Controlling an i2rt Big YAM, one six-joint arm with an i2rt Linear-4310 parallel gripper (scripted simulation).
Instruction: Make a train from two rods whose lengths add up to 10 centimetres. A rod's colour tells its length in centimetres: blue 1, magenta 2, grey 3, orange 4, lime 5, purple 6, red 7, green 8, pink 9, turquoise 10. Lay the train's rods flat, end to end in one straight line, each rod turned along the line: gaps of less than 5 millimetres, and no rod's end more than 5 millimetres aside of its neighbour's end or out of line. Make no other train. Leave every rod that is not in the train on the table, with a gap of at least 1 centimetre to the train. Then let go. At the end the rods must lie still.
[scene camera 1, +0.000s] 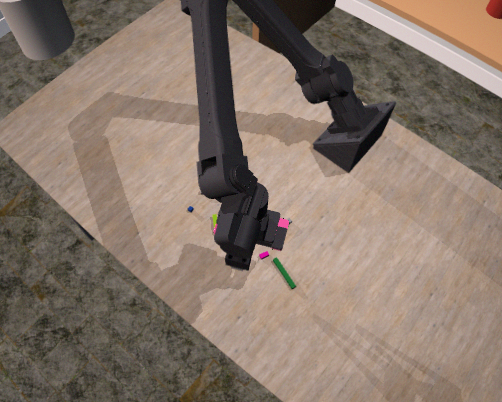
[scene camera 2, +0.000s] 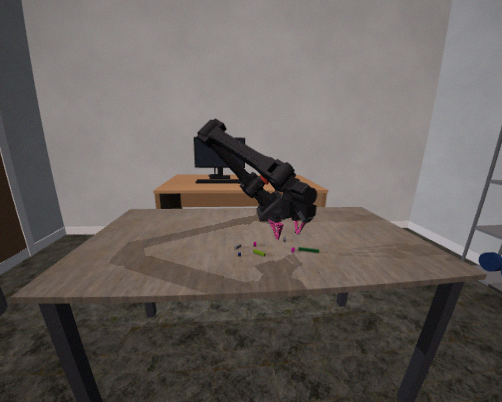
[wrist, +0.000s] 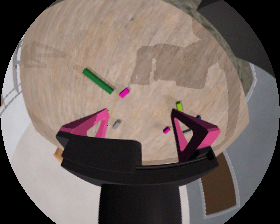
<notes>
In view: my gripper (scene camera 1: 251, 240).
My gripper also shows in the wrist view (wrist: 139, 111).
</notes>
